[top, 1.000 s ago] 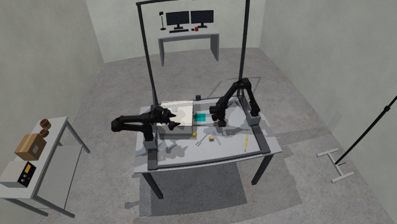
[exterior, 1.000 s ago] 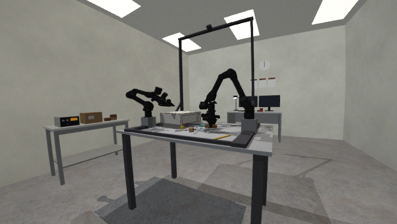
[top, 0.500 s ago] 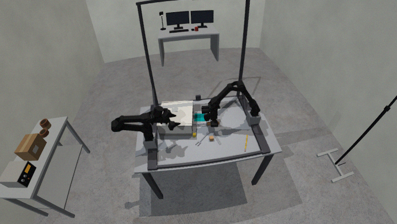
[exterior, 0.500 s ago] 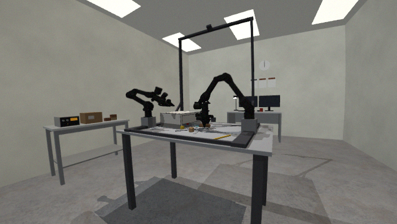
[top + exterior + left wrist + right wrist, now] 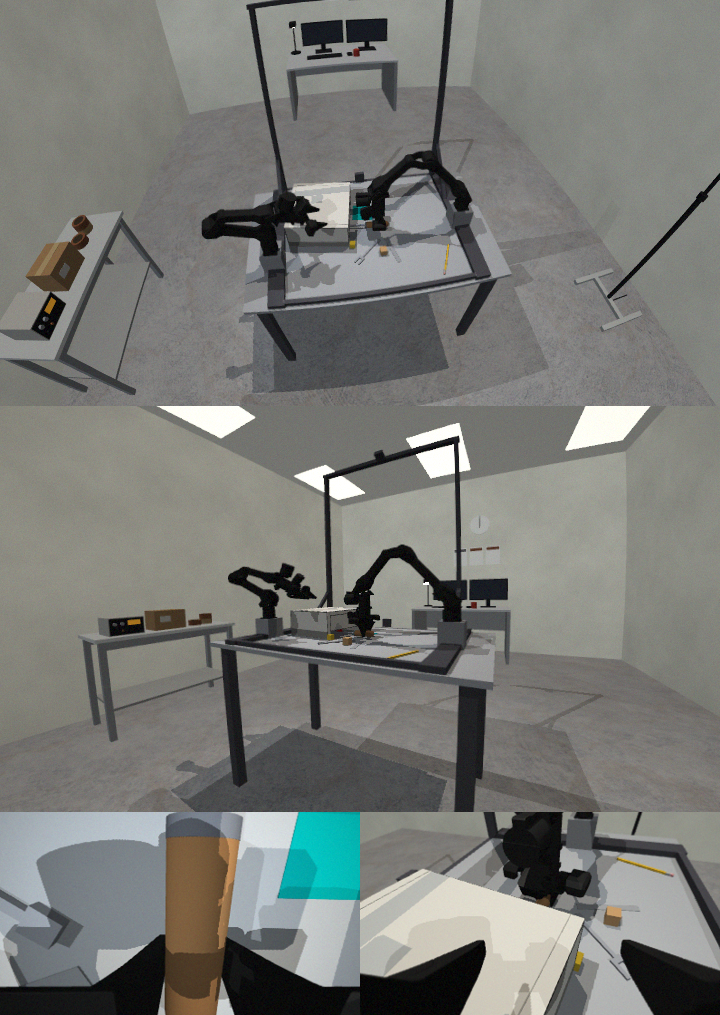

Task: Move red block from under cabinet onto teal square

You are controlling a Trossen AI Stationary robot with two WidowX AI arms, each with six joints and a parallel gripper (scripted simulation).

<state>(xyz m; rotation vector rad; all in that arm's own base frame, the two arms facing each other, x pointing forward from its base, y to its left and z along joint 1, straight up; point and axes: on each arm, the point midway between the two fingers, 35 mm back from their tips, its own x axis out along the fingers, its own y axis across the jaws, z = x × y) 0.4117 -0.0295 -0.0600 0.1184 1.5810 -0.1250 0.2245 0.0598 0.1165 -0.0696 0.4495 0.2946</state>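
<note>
Right now my left hand is 12 cm past the teal square, 5 cm to the left of it and 4 cm above it. From my left hand the other things lie so: hook tool (7 cm behind, 13 cm to the right, 3 cm below).
</note>
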